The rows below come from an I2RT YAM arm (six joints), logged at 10 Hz.
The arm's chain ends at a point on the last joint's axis. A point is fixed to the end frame.
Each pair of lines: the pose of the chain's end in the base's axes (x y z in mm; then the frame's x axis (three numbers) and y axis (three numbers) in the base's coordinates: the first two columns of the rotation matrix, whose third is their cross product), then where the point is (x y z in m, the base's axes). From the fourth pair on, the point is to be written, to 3 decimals.
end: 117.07 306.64 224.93 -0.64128 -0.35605 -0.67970 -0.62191 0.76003 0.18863
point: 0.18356 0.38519 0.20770
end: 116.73 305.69 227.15 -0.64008 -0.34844 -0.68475 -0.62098 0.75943 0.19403
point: 0.18342 0.38427 0.21084
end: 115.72 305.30 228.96 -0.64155 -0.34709 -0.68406 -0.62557 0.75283 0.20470
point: 0.18171 0.38454 0.21297
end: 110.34 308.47 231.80 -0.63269 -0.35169 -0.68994 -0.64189 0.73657 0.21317
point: 0.175 0.389 0.217
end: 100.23 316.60 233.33 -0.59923 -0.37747 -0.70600 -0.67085 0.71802 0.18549
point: 0.162 0.399 0.220
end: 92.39 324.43 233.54 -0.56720 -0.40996 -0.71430 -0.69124 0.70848 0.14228
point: 0.153 0.408 0.220
